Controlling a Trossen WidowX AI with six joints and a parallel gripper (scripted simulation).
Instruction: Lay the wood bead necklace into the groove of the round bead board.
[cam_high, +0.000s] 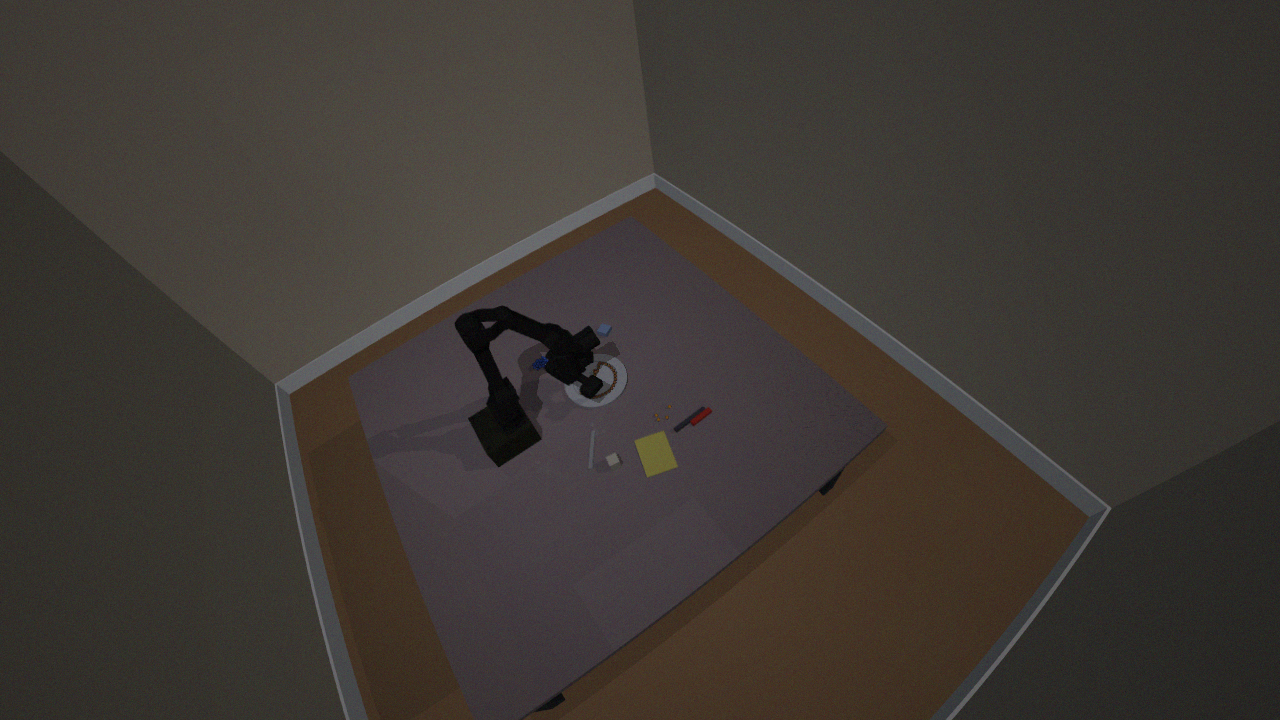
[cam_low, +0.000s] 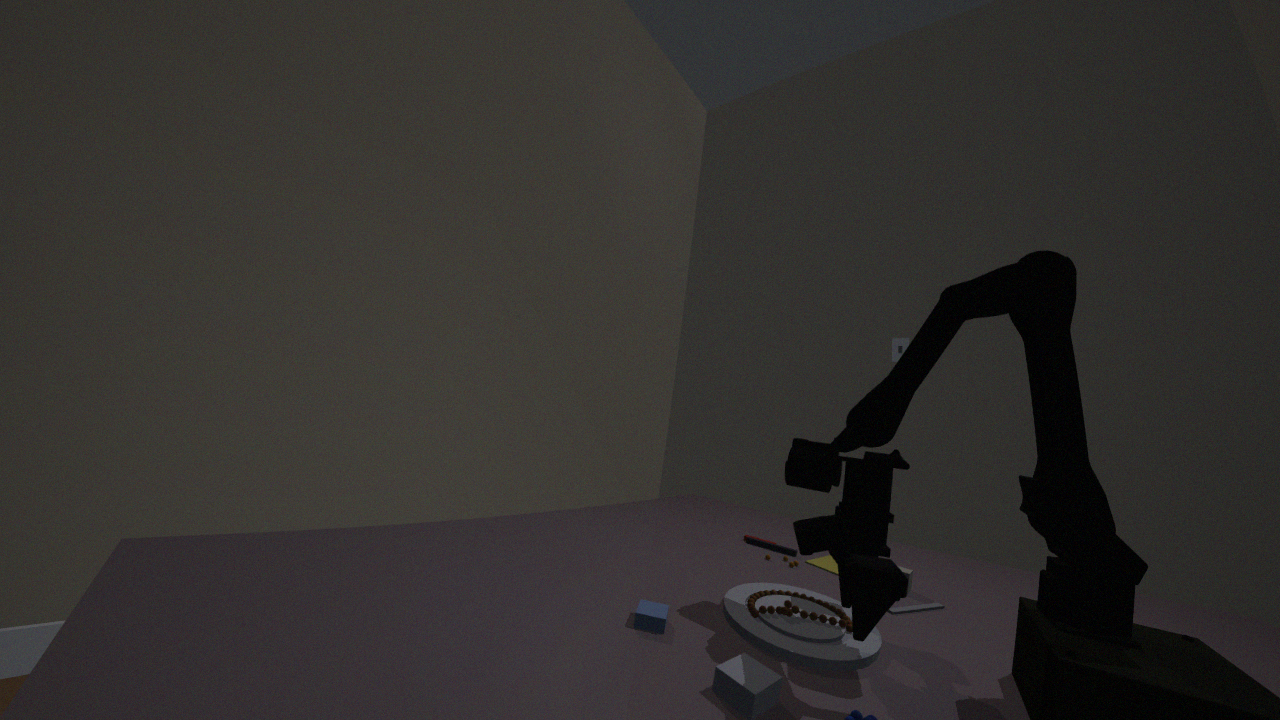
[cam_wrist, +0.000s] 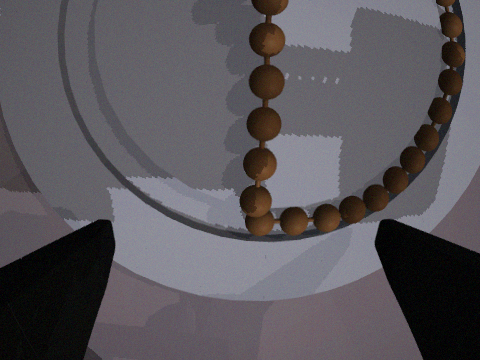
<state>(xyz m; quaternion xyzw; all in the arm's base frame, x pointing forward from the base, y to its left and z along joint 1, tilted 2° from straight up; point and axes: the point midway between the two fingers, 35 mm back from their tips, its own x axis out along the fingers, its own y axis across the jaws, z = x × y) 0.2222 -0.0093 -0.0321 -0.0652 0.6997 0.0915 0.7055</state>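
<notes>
Right now my gripper tip is 6 cm short of the round bead board, 1 cm to the right of it and 1 cm above it. From my gripper tip the other things lie so: grey block (8 cm ahead, 19 cm to the left, 1 cm below); blue block (21 cm ahead, 15 cm to the left, 1 cm below); thin stick (9 cm behind, 17 cm to the right, 2 cm below).
</notes>
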